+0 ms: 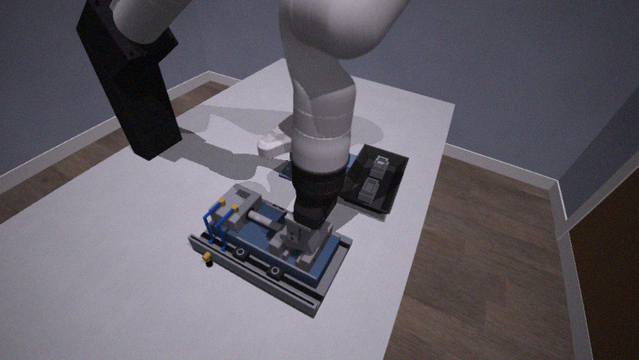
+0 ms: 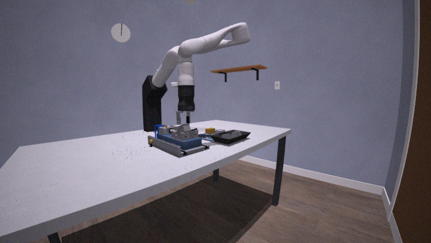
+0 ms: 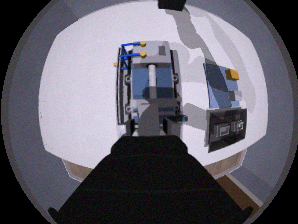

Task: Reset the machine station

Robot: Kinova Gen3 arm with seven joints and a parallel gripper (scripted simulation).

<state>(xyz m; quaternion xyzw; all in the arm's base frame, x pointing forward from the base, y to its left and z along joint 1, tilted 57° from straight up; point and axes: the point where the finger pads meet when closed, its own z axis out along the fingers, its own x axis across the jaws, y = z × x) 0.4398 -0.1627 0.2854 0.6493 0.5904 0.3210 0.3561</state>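
My hand is 4 cm above the gray aluminum blank. From my hand the other things lie so: black outfeed tray 10 cm ahead, 30 cm to the left, 14 cm below; fixed jaw 3 cm ahead, 1 cm to the left, 7 cm below; vise 7 cm behind, 2 cm to the left, 11 cm below.
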